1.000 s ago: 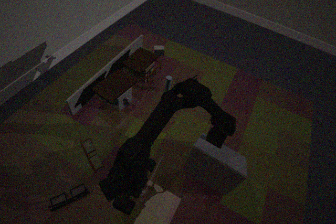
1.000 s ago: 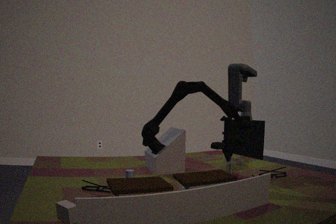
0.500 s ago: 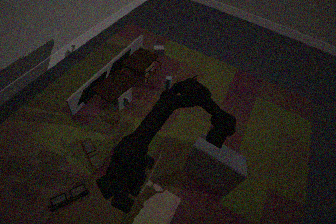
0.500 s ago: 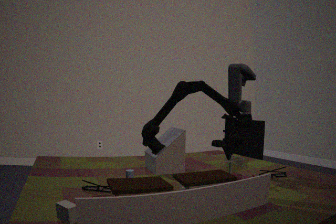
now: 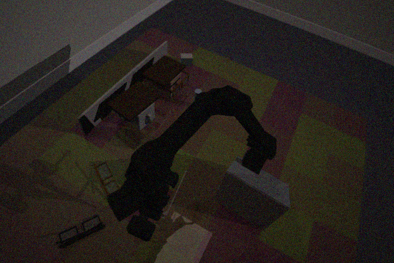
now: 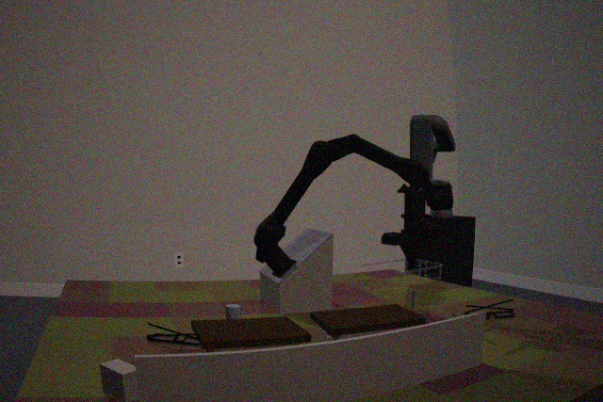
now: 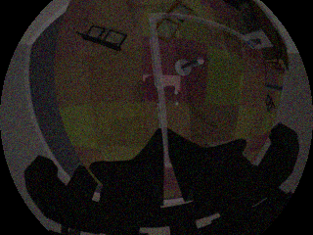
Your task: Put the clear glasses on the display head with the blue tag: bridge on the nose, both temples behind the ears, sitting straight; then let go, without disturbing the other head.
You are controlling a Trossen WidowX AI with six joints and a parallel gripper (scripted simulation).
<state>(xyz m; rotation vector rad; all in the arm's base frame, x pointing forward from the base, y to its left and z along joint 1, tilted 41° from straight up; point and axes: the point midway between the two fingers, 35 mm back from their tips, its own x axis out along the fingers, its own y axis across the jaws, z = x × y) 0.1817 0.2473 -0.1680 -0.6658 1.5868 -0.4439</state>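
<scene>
My gripper tip is 10 cm above the white post, 9 cm short of it and 5 cm to the left of it. Also, from my gripper tip: brown display head 54 cm to the right, 31 cm ahead, 7 cm below; then low white barrier 45 cm ahead, 42 cm to the right, 7 cm below.
</scene>
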